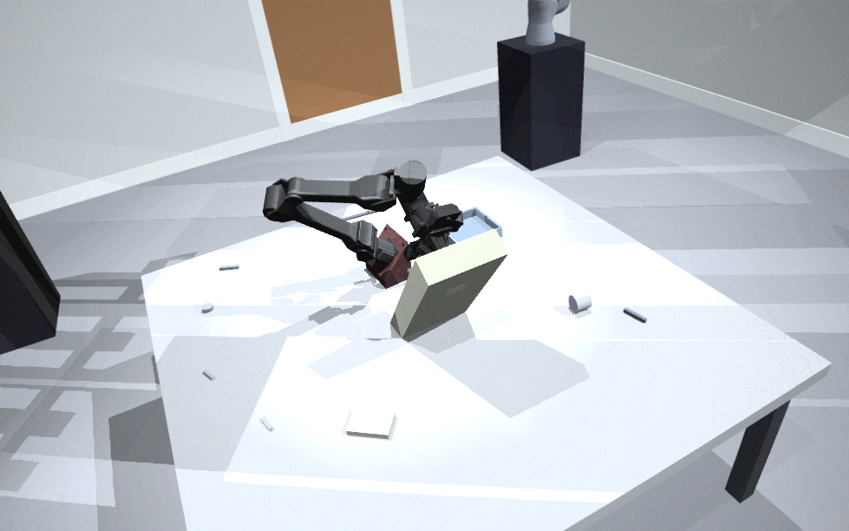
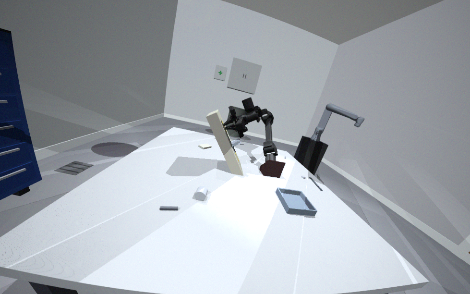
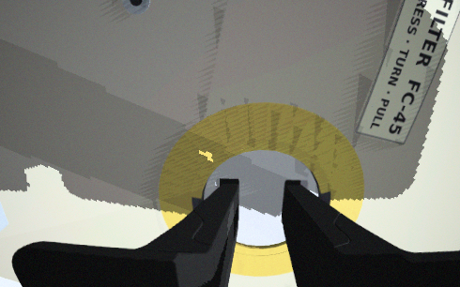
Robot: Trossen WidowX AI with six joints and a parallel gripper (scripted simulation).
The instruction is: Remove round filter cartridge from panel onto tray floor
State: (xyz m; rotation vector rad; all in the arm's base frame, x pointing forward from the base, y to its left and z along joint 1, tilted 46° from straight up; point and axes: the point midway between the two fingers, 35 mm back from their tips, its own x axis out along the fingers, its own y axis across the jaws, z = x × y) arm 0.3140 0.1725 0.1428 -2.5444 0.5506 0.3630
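My gripper tip is 80 mm above the cream service panel and 40 mm past it. The rest, counted from my gripper tip: round white filter cartridge (10 mm below, 10 mm ahead); tray (430 mm behind, 260 mm to the left, 230 mm below).
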